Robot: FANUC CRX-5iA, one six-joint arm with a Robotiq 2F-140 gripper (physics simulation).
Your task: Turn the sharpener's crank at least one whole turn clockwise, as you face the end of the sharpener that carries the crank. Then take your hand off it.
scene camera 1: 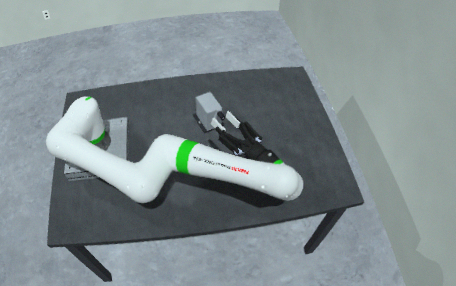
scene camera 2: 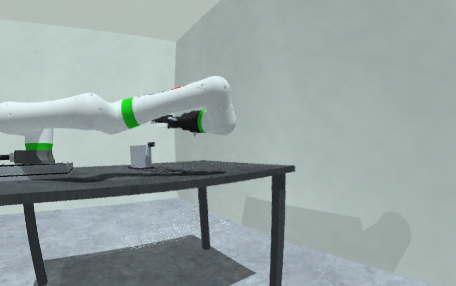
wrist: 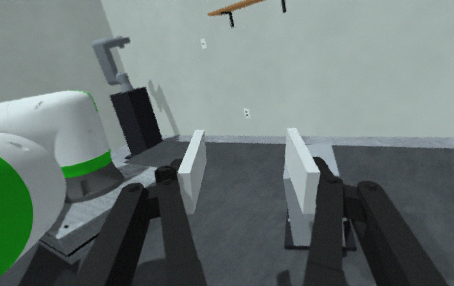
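Seen in the pictures: gripper, between the fingertips: (scene camera 1: 219, 117) (scene camera 2: 151, 122) (wrist: 245, 145); arm's base, origin of its link: (scene camera 1: 95, 143) (scene camera 2: 39, 163) (wrist: 94, 187).
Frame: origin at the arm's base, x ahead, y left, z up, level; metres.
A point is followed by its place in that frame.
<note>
The sharpener, a light grey box (scene camera 1: 206, 106) @[x 0.531, y -0.002, z 0.072 m] (scene camera 2: 140, 157) @[x 0.522, y -0.040, z 0.007 m] (wrist: 300, 229) @[x 0.536, y -0.041, z -0.017 m] on a thin black base, stands upright on the table. Its crank has a black knob (scene camera 1: 221, 115) @[x 0.575, y -0.082, z 0.084 m] (scene camera 2: 151, 144) @[x 0.570, y -0.090, z 0.074 m], level with the box's top edge in scene camera 2, on the end towards the gripper. My gripper (scene camera 1: 225, 121) @[x 0.538, y -0.171, z 0.178 m] (scene camera 2: 156, 120) @[x 0.538, y -0.171, z 0.178 m] (wrist: 245, 145) @[x 0.538, y -0.171, z 0.178 m] is part open with nothing between its white pads. It hangs above the height of the sharpener and knob, apart from them. In the wrist view the right finger covers much of the sharpener, and the knob does not show.
The dark table (scene camera 1: 165, 227) @[x 0.229, y -0.456, z -0.056 m] (scene camera 2: 250, 172) @[x 0.777, y -0.569, z -0.056 m] carries the arm's metal base plate (scene camera 1: 119, 135) @[x 0.120, y 0.013, z -0.003 m] (wrist: 75, 235) @[x 0.132, y -0.146, z -0.009 m] at one end. In the wrist view a tall black block (wrist: 135, 117) with a bent grey part on top stands beyond the base. An orange shelf (wrist: 240, 7) hangs on the wall.
</note>
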